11 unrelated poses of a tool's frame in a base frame.
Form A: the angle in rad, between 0 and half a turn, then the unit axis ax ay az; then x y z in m.
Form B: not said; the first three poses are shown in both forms.
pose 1, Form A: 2.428 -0.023 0.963 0.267 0.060 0.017 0.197
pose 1, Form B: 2.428 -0.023 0.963 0.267 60 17 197
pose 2, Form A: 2.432 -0.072 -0.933 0.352 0.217 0.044 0.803
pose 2, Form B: 2.432 -0.072 -0.933 0.352 217 44 803
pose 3, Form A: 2.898 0.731 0.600 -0.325 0.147 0.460 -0.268
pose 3, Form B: 2.898 0.731 0.600 -0.325 147 460 -268
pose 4, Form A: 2.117 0.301 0.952 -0.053 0.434 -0.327 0.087
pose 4, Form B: 2.117 0.301 0.952 -0.053 434 -327 87
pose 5, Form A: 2.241 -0.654 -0.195 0.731 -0.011 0.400 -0.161
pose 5, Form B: 2.241 -0.654 -0.195 0.731 -11 400 -161
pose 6, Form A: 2.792 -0.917 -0.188 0.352 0.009 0.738 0.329
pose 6, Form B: 2.792 -0.917 -0.188 0.352 9 738 329
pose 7, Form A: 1.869 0.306 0.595 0.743 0.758 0.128 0.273
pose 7, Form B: 1.869 0.306 0.595 0.743 758 128 273
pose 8, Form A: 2.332 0.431 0.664 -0.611 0.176 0.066 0.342
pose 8, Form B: 2.332 0.431 0.664 -0.611 176 66 342
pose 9, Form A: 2.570 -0.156 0.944 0.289 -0.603 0.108 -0.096
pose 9, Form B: 2.570 -0.156 0.944 0.289 -603 108 -96
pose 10, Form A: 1.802 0.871 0.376 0.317 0.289 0.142 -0.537
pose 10, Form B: 1.802 0.871 0.376 0.317 289 142 -537
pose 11, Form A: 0.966 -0.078 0.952 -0.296 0.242 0.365 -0.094
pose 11, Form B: 0.966 -0.078 0.952 -0.296 242 365 -94
